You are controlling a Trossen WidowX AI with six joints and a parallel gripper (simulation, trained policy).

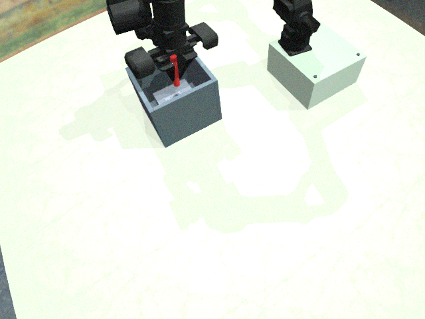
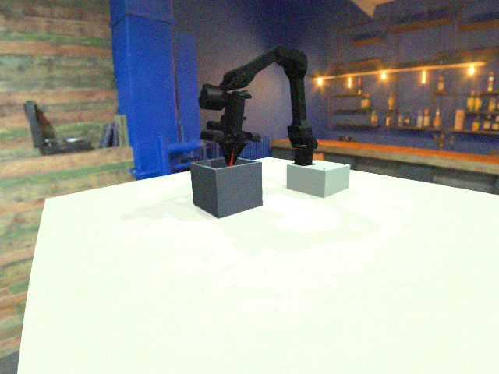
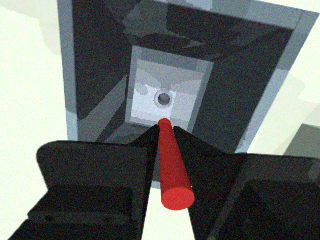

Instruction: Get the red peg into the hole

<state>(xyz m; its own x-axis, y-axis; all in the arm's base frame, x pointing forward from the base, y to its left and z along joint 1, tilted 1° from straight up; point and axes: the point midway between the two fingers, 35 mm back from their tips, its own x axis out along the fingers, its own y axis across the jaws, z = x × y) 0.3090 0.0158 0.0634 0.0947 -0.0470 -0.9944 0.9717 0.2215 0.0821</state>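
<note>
My gripper tip is 10 mm short of the plate, 20 mm to the left of it and 80 mm above it. From my gripper tip the other things lie so: red peg: 20 mm above.
</note>
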